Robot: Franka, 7 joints.
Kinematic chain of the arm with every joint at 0, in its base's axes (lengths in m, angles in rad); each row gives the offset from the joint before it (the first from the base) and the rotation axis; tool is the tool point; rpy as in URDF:
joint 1: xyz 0 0 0.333 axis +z
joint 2: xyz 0 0 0 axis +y
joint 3: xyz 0 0 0.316 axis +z
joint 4: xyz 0.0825 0 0 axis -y
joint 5: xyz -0.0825 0 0.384 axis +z
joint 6: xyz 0 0 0 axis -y
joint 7: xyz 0.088 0 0 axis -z
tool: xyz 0 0 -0.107 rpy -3.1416 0 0
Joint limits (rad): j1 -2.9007..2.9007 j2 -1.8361..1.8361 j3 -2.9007..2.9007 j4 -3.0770..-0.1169 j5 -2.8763..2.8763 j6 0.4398..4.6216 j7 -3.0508..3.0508
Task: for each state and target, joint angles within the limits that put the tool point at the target. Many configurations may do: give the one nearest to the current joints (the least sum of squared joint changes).
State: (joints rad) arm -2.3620 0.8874 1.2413 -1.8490 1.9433 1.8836 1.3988
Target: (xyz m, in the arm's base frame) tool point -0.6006 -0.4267 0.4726
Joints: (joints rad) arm -2.9007 0.5496 0.3885 -1.4694 2.0197 1.9769 1.3988
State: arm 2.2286 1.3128 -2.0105 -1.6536 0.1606 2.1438 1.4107
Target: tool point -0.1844 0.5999 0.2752
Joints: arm 2.9007 1.1872 -1.3016 -1.6311 0.2612 1.6939 1.4107
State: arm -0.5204 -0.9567 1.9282 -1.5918 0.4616 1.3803 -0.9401
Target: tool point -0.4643 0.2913 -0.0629
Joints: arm -0.0937 -1.3681 2.5551 -1.3716 0.6109 1.5206 -0.9401
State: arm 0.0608 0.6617 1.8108 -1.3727 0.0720 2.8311 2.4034
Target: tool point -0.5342 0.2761 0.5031
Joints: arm 0.4398 -0.0388 2.2182 -2.0307 0.0546 2.6557 2.4034
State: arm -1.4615 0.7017 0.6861 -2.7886 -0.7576 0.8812 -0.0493
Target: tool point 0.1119 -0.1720 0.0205
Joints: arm -1.4603 1.0414 0.5410 -2.4295 -0.9304 1.1376 -0.0493
